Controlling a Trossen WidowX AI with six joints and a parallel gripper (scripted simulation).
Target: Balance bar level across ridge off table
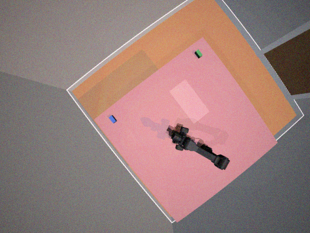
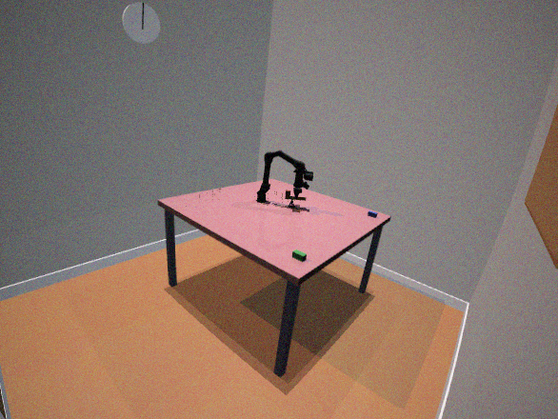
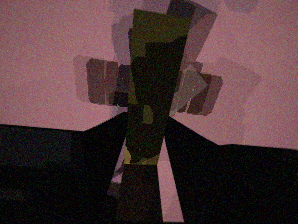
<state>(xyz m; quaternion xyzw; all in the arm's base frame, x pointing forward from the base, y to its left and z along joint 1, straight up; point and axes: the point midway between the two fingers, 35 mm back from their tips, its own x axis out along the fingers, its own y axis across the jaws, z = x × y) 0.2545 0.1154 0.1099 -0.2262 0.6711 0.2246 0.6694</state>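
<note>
Right now my gripper tip is 4 cm above the dark ridge, 2 cm to the left of it and 2 cm past it. From my gripper tip the other things lie so: green block: 62 cm to the right, 49 cm ahead, 6 cm below; then blue block: 49 cm ahead, 38 cm to the left, 6 cm below.
</note>
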